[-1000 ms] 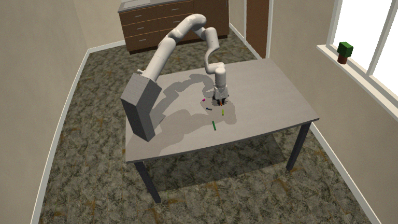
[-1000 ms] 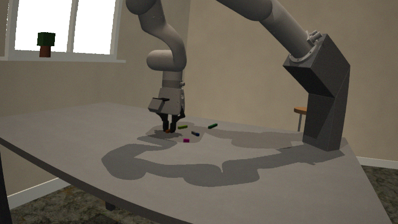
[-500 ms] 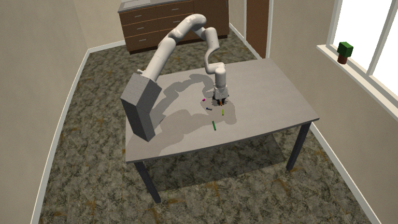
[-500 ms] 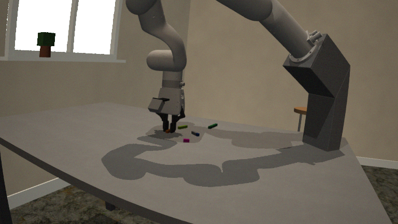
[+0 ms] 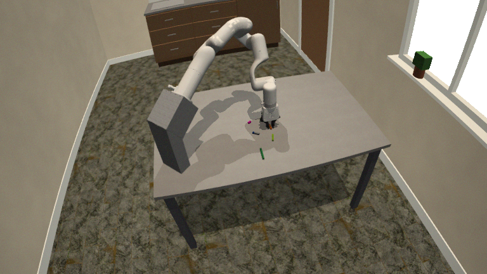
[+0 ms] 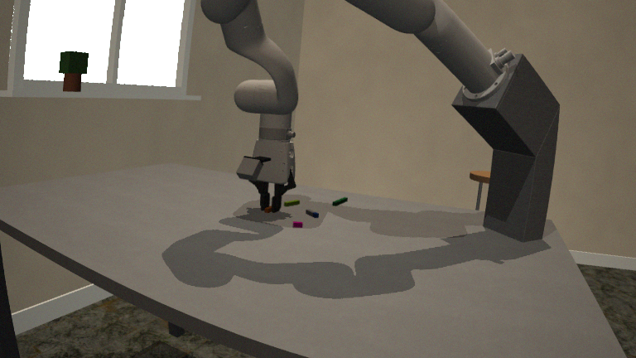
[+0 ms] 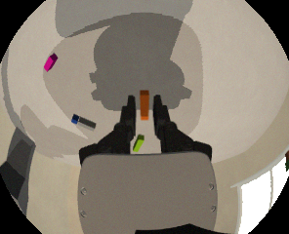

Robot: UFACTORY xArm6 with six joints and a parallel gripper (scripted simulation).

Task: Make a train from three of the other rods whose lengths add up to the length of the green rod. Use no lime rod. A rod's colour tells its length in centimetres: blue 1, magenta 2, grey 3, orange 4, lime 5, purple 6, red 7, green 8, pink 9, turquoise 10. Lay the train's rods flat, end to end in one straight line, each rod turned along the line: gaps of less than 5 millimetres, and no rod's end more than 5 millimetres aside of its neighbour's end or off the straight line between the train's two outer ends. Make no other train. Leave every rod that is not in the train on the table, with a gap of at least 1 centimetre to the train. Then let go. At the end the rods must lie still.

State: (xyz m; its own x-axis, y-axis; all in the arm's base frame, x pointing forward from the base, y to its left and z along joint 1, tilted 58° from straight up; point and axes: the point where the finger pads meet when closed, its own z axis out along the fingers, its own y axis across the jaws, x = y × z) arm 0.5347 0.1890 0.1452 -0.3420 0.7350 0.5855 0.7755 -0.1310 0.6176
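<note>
Now: the orange rod 2 cm below my hand. Also, from my hand: lime rod: 9 cm to the right, 3 cm ahead, 2 cm below; blue rod: 9 cm behind, 6 cm to the right, 2 cm below; grey rod: 7 cm to the right, 7 cm behind, 2 cm below.
</note>
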